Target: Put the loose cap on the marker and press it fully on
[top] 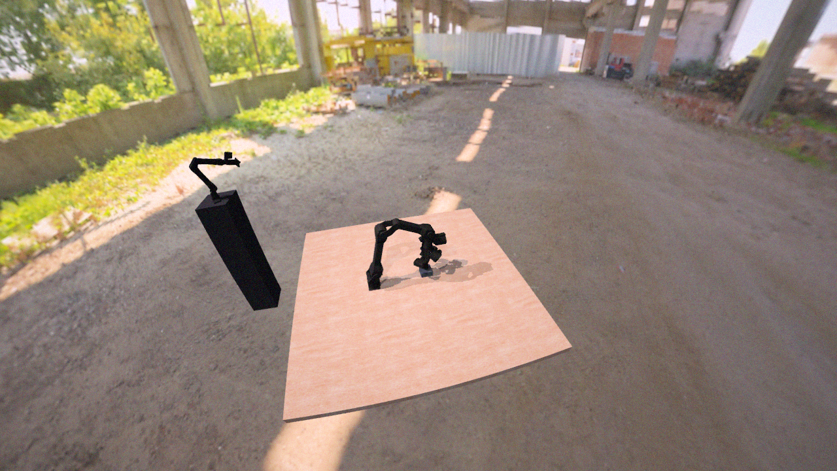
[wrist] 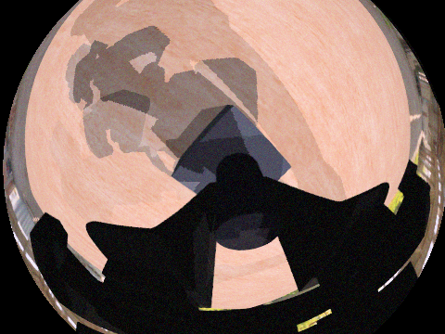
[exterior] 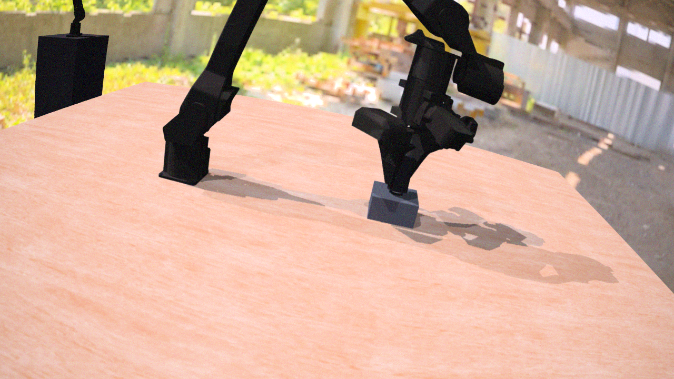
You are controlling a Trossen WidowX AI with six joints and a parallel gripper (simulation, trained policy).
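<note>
Now: the black cap 2 cm above my gripper tip. Round my gripper tip: grey holder block (3 cm below).
</note>
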